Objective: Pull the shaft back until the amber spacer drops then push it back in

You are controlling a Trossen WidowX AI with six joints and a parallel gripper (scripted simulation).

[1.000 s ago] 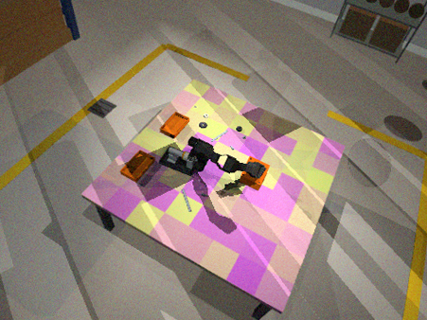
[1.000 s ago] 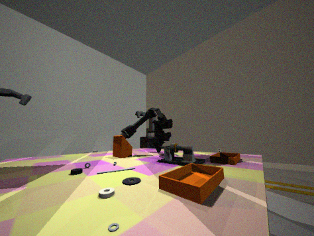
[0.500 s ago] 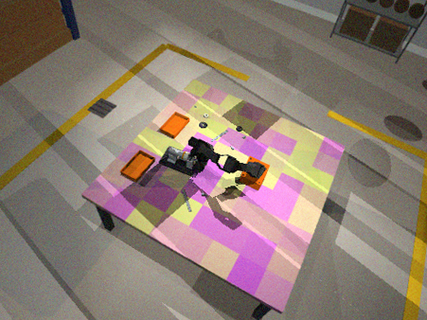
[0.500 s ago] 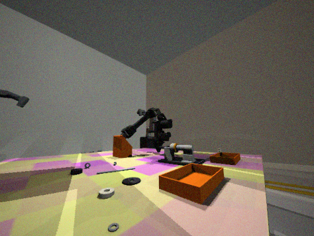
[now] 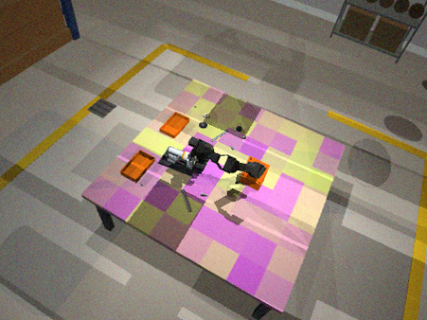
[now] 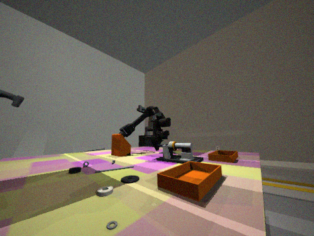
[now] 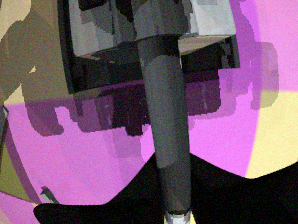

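Now: gripper tip 6 cm short of the grey shaft, 2 cm to the right of it and 3 cm below it. Round my gripper tip: black disc 24 cm ahead, 32 cm to the right, 4 cm below; amber spacer 13 cm ahead, 3 cm to the left, 3 cm above.
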